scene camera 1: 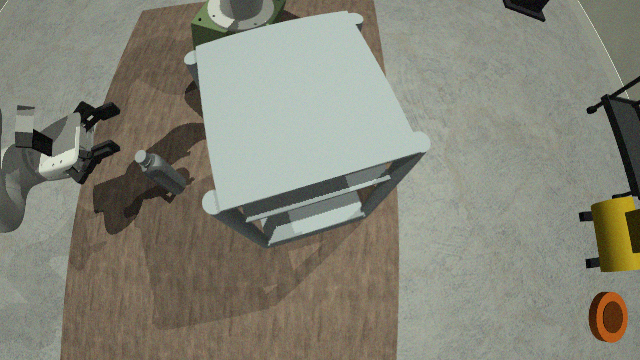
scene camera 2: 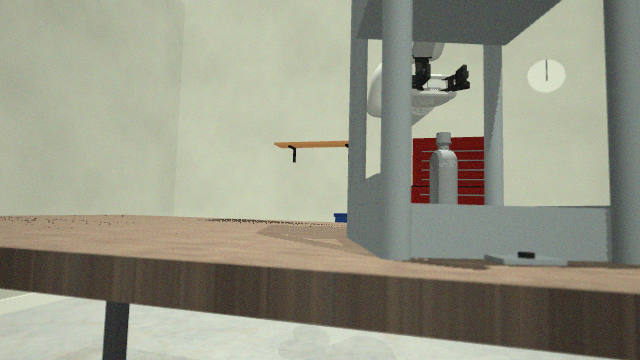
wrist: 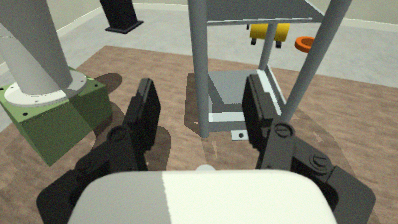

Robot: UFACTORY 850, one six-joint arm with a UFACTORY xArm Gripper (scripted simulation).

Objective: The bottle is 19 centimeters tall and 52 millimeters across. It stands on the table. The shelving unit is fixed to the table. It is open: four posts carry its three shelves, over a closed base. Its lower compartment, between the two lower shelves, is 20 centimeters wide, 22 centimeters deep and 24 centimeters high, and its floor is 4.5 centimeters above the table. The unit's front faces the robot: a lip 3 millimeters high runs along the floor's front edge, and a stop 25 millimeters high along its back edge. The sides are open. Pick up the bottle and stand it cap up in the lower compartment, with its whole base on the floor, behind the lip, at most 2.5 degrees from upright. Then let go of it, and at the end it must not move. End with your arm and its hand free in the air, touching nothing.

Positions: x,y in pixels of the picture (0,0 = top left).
Scene:
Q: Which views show my gripper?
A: Scene camera 1, scene camera 2 and the wrist view: all of them.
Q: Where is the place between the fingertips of my gripper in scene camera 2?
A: At 447,71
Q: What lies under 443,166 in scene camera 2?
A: A grey bottle.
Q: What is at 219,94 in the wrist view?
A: A shelving unit.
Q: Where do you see a grey bottle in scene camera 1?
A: At 153,166

